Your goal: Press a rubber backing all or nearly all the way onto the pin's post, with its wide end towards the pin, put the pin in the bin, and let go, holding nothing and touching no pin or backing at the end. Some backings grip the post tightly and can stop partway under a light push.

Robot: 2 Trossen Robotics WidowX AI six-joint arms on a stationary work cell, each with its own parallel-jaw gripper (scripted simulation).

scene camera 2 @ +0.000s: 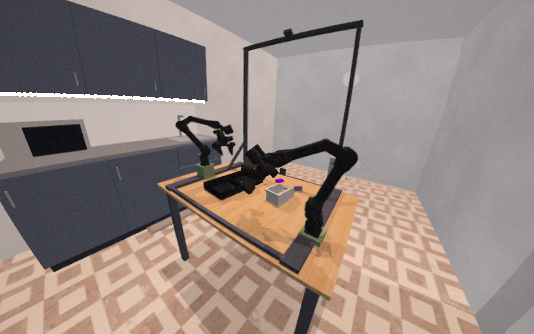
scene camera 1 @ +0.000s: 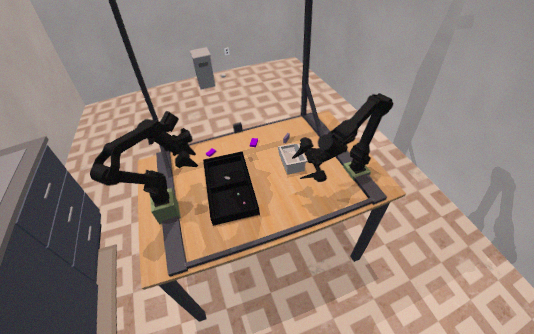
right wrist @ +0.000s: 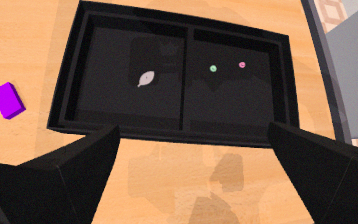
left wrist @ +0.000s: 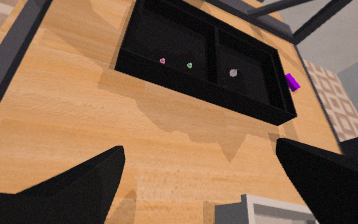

In view: the left gripper [scene camera 1: 296, 168], the right gripper [scene camera 1: 196, 160] and a black two-compartment tray [scene camera 1: 224, 192].
The black two-compartment tray is seen too in scene camera 2 [scene camera 2: 223, 187], in the right wrist view [right wrist: 112, 52] and in the left wrist view [left wrist: 180, 39]. The left gripper is seen too in the left wrist view [left wrist: 199, 149]. The right gripper shows as well in the right wrist view [right wrist: 195, 130].
